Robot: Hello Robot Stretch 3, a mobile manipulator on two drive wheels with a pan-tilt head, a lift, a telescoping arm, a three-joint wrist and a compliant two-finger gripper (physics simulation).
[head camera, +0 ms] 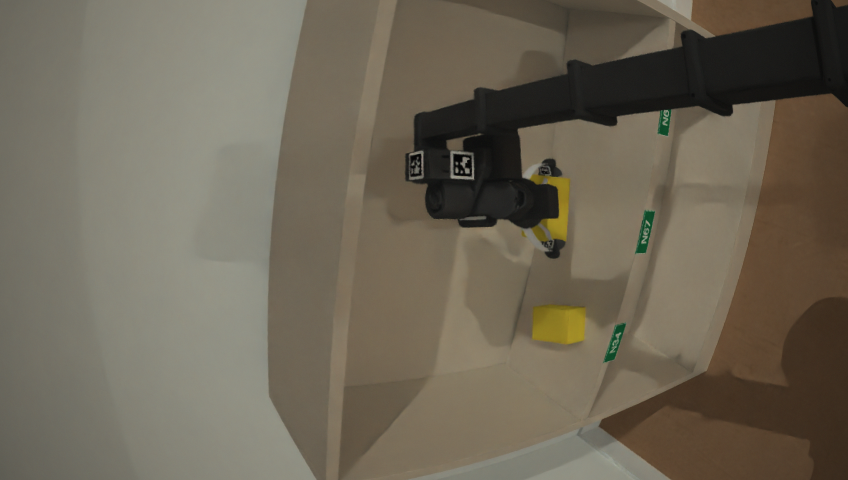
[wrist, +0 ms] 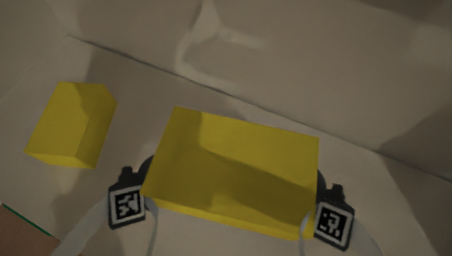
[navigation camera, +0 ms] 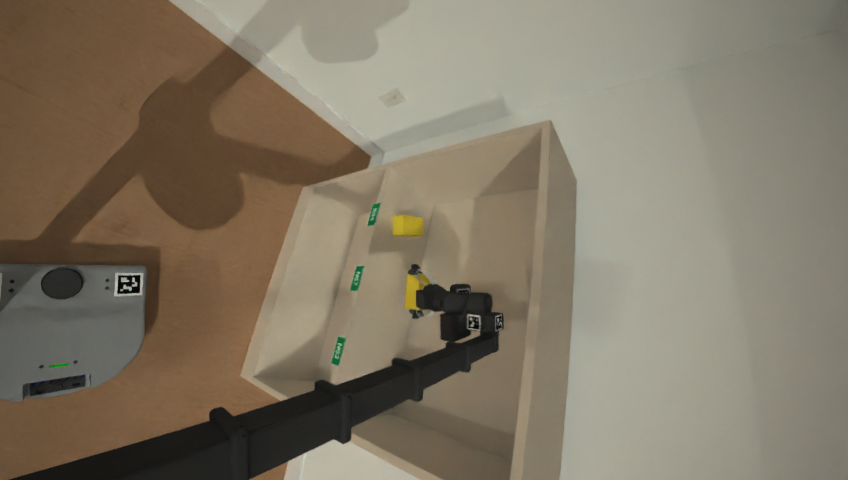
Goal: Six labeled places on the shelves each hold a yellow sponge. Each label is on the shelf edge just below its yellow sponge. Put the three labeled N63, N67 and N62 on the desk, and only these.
Labels:
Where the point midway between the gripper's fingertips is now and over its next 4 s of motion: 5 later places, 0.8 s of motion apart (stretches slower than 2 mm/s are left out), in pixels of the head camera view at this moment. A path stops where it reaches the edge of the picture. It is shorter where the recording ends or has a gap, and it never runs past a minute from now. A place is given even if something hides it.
My gripper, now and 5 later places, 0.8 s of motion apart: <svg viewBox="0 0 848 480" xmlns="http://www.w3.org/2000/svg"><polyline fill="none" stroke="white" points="555,208 574,207 623,206 678,206 734,206 750,204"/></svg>

